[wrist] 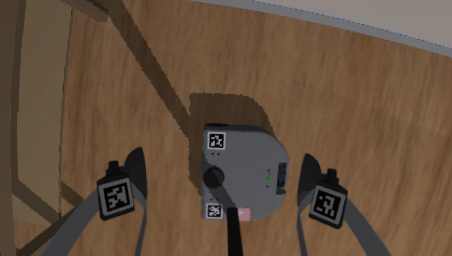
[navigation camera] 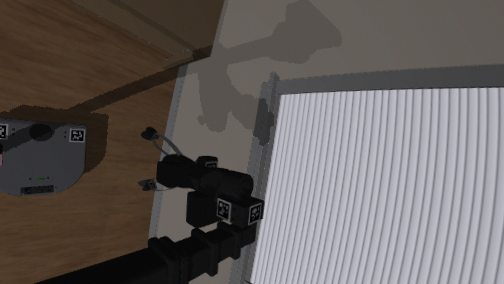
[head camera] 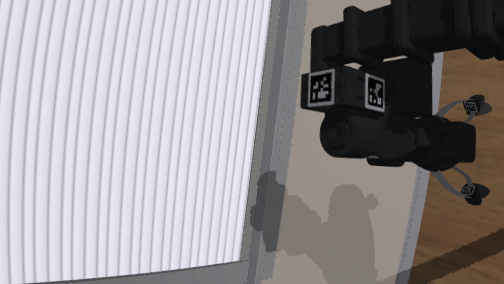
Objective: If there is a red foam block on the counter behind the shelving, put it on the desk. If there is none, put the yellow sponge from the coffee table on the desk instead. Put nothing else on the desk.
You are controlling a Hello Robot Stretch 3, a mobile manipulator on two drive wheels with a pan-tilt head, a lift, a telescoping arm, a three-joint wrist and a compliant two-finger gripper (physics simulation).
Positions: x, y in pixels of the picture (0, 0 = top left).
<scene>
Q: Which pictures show my gripper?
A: The wrist view, the navigation camera view and the head camera view: all of them.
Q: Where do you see my gripper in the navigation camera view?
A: At 144, 158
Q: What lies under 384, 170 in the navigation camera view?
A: A window with blinds.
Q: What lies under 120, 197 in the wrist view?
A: My gripper.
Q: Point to a window with blinds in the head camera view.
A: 141, 141
</scene>
